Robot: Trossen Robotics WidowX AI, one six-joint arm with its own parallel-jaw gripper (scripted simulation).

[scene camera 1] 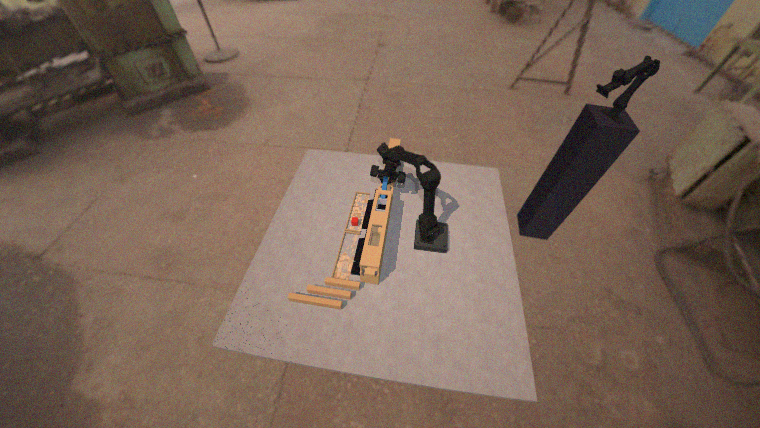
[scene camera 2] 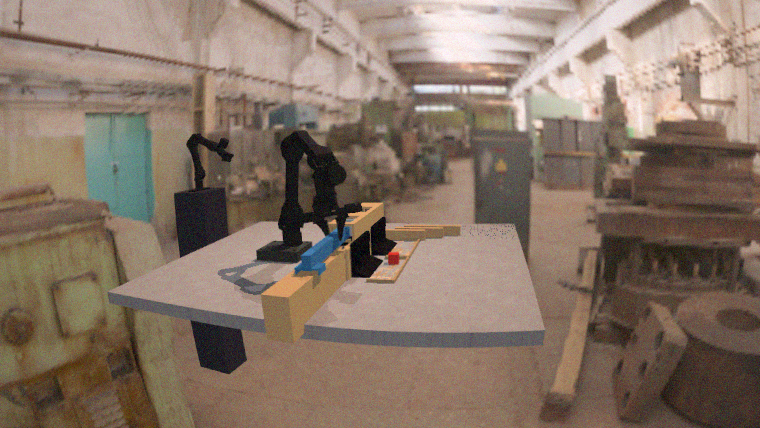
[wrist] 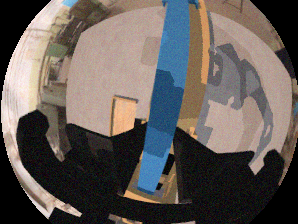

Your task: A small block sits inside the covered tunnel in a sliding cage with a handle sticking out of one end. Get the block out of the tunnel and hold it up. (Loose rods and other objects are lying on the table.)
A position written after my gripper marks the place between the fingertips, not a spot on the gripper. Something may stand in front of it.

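Observation:
Blue handle (scene camera 2: 311, 260), visible. Covered tunnel (scene camera 2: 287, 306), also (scene camera 1: 369, 269). My gripper (scene camera 2: 335, 242), also (wrist: 162, 127).

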